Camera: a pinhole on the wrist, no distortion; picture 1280 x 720 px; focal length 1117.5 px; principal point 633.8 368.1 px. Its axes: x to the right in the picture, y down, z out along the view. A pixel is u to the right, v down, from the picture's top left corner.
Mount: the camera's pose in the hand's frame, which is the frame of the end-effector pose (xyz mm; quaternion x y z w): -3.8 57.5 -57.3 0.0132 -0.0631 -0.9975 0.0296
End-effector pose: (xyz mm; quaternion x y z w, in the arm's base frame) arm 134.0 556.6 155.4 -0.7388 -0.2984 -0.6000 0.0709
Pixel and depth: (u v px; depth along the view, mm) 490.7 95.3 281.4
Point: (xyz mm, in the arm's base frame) 402.3 530.4 157.3
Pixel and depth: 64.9 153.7 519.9
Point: 664.5 658.0 315.6
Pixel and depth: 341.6 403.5 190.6
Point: 292.2 569.2 176.9
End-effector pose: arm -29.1 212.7 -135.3 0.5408 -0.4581 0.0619 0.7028
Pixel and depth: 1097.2 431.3 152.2
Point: -160.9 191.6 -140.9
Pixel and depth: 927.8 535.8 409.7
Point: -326.4 -10.8 -193.3
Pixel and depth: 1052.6 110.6 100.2
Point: -130.1 237.0 -104.2
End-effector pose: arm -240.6 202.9 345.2 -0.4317 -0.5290 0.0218 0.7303
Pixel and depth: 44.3 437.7 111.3
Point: -232.6 304.5 343.5
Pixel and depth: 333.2 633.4 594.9
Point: -614.2 612.0 491.6
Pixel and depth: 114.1 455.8 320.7
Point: -357.3 483.3 413.0
